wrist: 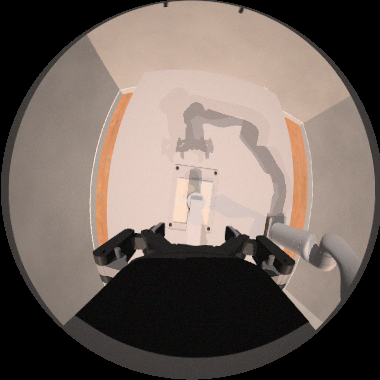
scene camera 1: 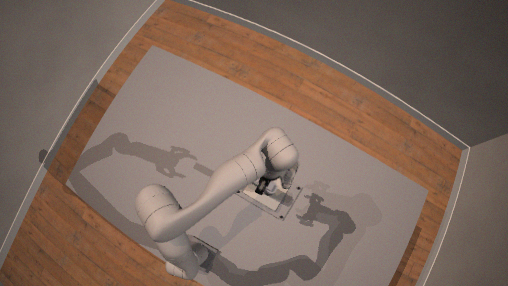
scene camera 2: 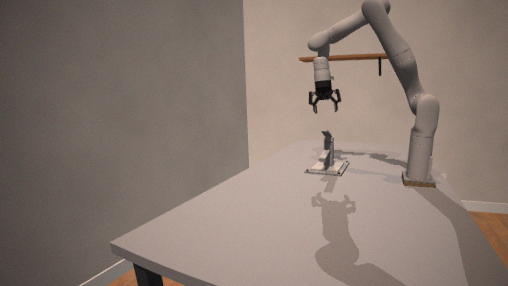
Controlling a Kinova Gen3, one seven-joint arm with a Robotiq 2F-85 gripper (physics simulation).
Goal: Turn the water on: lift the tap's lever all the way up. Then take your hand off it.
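Where they show: gripper, between the fingertips: (wrist: 194, 231) (scene camera 2: 325, 112); arm's base, origin of its link: (wrist: 275, 231) (scene camera 1: 198, 252) (scene camera 2: 416, 176).
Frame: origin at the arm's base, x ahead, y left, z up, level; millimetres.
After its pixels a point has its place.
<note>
The tap stands upright on its pale base plate (scene camera 1: 282, 216) {y -252, x 313, z -10 mm} (scene camera 2: 315, 169) (wrist: 207, 174) {y -241, x 338, z -14 mm}. Its grey body (scene camera 2: 330, 150) {y -119, x 379, z 70 mm} rises from the plate, with a short spout (scene camera 2: 324, 156) {y -40, x 395, z 58 mm} low on one side. The lever (scene camera 2: 326, 135) {y -113, x 398, z 141 mm} (wrist: 195, 220) {y -110, x 393, z 152 mm} sits at the top of the body and is tilted upward; whether it is at its upper stop cannot be told. My gripper (scene camera 2: 325, 111) {y -120, x 402, z 245 mm} (wrist: 194, 231) {y -120, x 402, z 245 mm} is open and empty, pointing down. It hangs above the lever with a clear gap in the scene camera 2 view. In the scene camera 1 view the arm hides most of the gripper and tap.
The tap's plate lies on a large grey table (scene camera 1: 165, 95) {y 499, x 577, z -22 mm} (scene camera 2: 210, 225) {y 554, x 616, z -22 mm} (wrist: 145, 130) {y -428, x 602, z -22 mm}. The arm's base (scene camera 2: 419, 180) {y 47, x -3, z 0 mm} is mounted on the same table, to the right of the tap in the scene camera 2 view. A brown board (scene camera 2: 350, 57) shows behind the arm. Arm shadows fall across the table.
</note>
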